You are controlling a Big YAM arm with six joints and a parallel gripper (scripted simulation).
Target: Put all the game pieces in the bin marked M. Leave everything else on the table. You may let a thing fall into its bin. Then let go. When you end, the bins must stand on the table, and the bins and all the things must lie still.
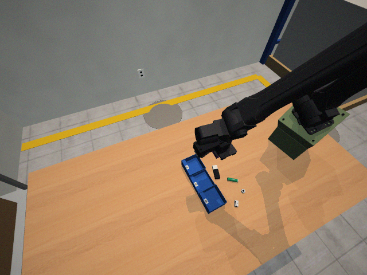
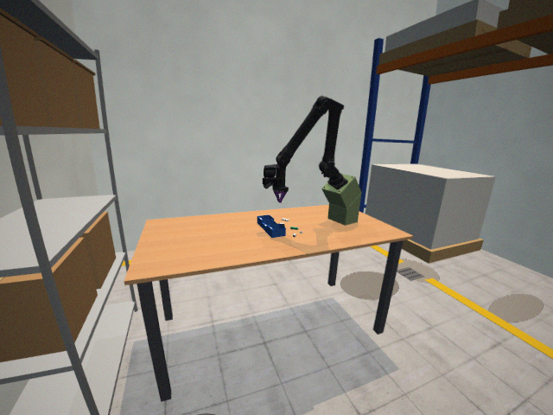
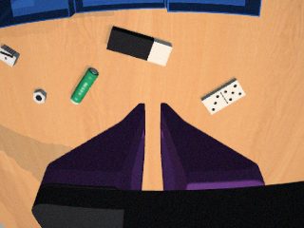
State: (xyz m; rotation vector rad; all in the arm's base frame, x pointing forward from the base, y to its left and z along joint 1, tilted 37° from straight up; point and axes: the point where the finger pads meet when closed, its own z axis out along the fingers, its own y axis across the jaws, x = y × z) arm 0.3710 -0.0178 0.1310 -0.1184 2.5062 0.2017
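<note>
Right now the blue bin is 60 mm ahead of my hand, 40 mm to the left of it and 140 mm below it. Also, from my hand: green cylinder: 80 mm behind, 70 mm to the left, 150 mm below; then white domino: 70 mm behind, 100 mm to the right, 160 mm below; then grey nut: 100 mm behind, 130 mm to the left, 160 mm below.
</note>
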